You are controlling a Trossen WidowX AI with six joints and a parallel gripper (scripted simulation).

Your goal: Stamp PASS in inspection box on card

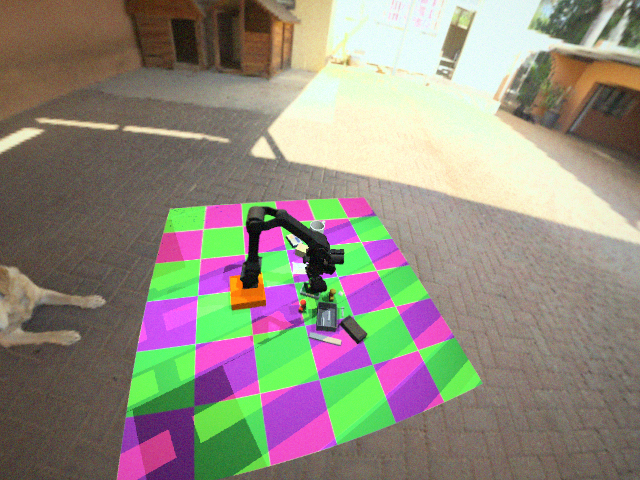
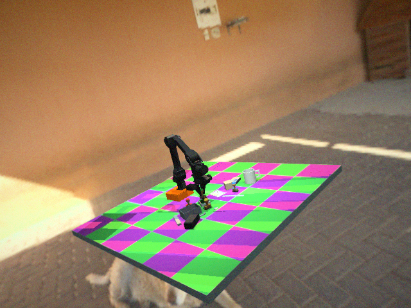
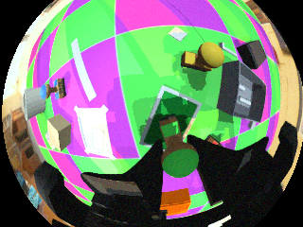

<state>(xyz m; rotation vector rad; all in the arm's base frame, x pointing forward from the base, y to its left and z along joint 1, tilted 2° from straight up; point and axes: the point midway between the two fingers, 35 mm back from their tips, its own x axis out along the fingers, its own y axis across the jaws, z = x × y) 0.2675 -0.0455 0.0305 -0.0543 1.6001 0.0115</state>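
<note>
Now: the green ink pad 5 cm below my gripper tip. Also, from my gripper tip: red-knobbed stamp (8 cm to the right, 5 cm behind, 4 cm below); green-knobbed stamp (right at my gripper tip); yellow-knobbed stamp (8 cm ahead, 5 cm to the right, 4 cm below).
</note>
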